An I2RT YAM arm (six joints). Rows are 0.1 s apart.
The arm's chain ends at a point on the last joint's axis. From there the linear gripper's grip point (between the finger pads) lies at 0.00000 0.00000 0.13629 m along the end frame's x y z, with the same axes.
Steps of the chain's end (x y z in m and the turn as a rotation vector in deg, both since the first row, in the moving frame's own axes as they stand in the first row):
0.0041, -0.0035, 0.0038, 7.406, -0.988, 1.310
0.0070, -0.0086, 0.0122, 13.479, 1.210, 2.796
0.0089, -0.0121, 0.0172, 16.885, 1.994, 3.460
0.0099, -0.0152, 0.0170, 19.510, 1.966, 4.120
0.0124, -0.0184, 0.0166, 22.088, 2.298, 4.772
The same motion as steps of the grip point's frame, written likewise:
0.0020, -0.0211, 0.0026, 7.406, -0.988, 1.310
0.0106, -0.0403, 0.0084, 13.479, 1.210, 2.796
0.0148, -0.0515, 0.0112, 16.885, 1.994, 3.460
0.0161, -0.0605, 0.0091, 19.510, 1.966, 4.120
0.0199, -0.0694, 0.0065, 22.088, 2.298, 4.772

